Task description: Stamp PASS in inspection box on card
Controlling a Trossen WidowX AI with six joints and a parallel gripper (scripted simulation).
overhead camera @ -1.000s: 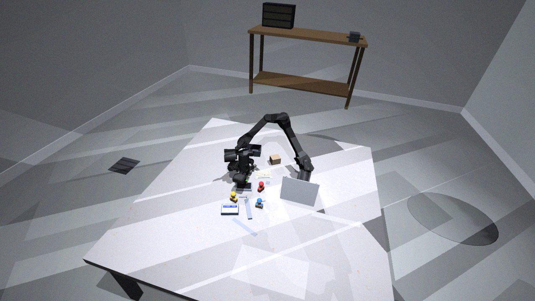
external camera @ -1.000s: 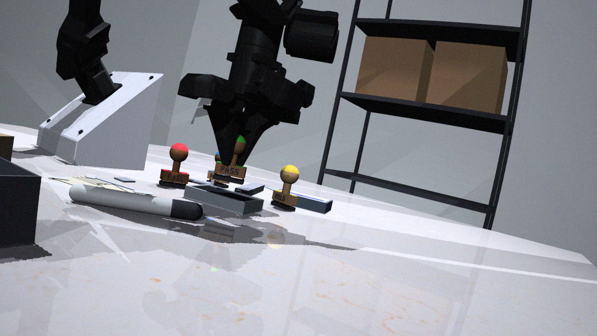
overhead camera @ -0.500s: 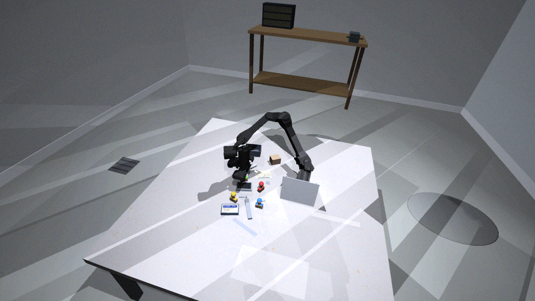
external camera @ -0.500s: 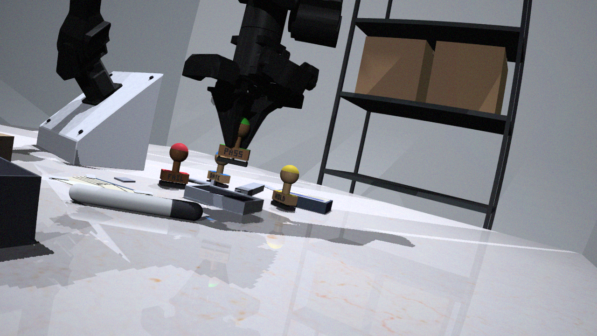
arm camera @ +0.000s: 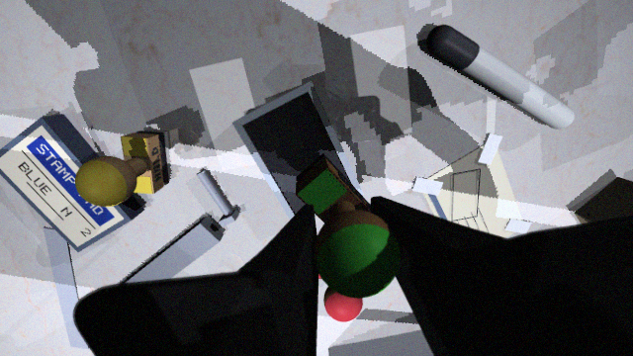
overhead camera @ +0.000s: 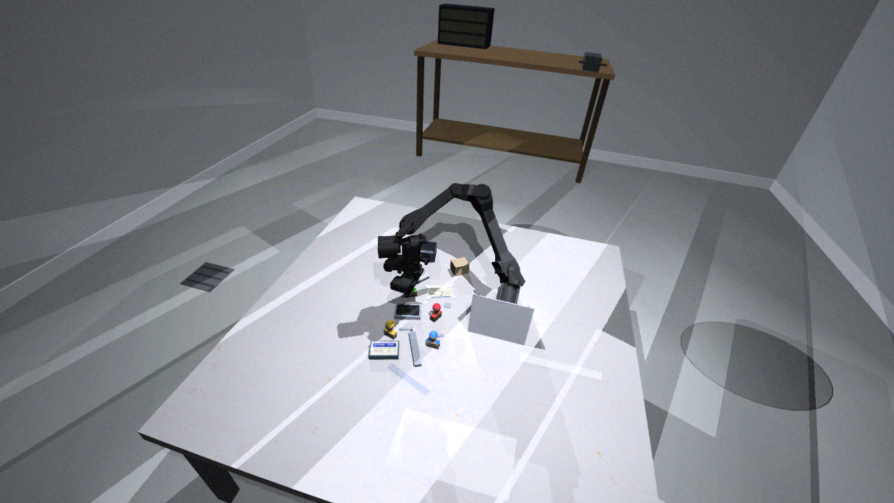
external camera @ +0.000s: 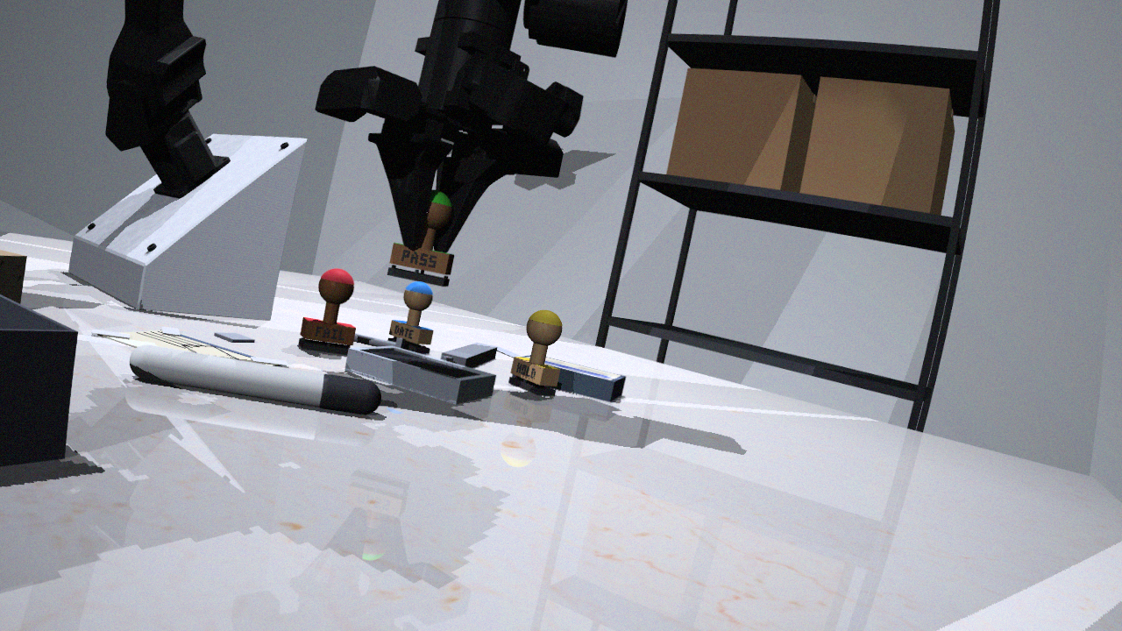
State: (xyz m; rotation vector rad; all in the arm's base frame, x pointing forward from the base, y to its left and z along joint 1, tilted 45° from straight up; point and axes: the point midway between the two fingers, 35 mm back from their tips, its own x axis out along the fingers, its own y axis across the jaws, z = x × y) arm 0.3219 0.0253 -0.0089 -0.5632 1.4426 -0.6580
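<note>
Right now my gripper tip is 70 mm past the cream card, 120 mm to the left of it and 100 mm above it. Also, from my gripper tip: red stamp (100 mm behind, 10 mm to the left, 70 mm below); then green stamp (right at my gripper tip); then ink pad (20 mm to the left, 90 mm below).
</note>
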